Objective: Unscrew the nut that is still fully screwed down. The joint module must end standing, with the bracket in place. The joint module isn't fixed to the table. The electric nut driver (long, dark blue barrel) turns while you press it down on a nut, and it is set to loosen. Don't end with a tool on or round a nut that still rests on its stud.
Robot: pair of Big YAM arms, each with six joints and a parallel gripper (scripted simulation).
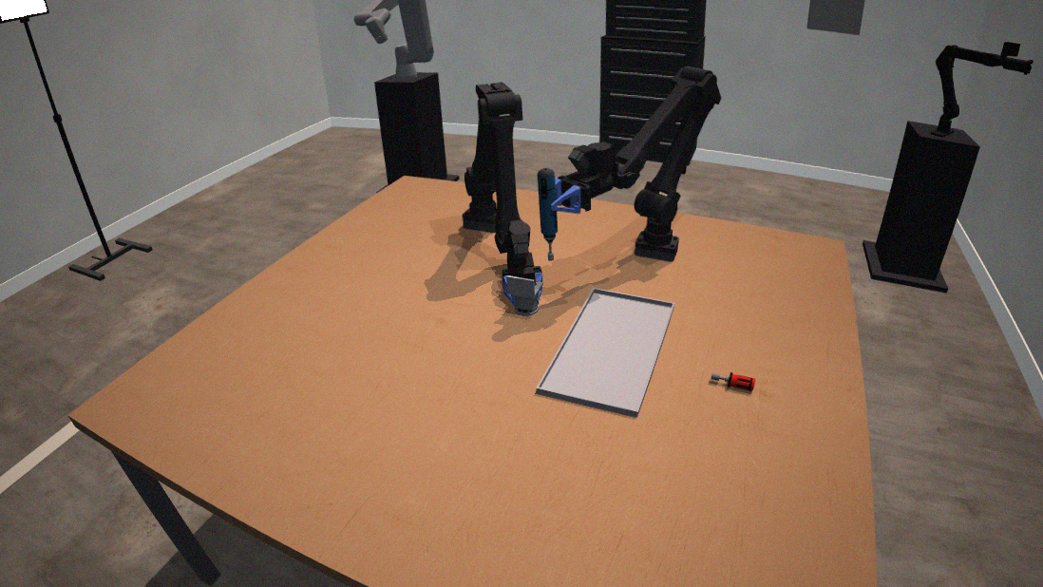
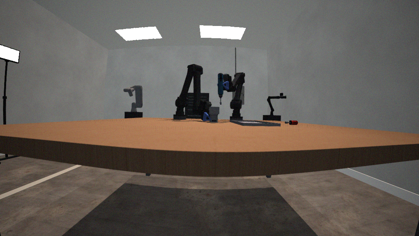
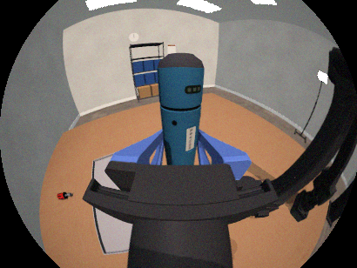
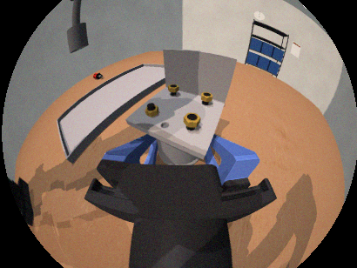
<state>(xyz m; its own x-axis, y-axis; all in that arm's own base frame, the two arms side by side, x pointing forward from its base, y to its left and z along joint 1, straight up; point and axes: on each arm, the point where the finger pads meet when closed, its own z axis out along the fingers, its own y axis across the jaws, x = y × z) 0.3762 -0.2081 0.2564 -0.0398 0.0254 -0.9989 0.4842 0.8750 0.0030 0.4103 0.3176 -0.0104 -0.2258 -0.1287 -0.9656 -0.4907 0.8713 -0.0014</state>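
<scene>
Right now the joint module is 10 mm above my right hand. From my right hand the other things lie so: flat grey tray: 80 mm ahead, 250 mm to the left, 20 mm below; then red-handled tool: 130 mm ahead, 540 mm to the left, 10 mm below; then grey bracket: 50 mm above.
</scene>
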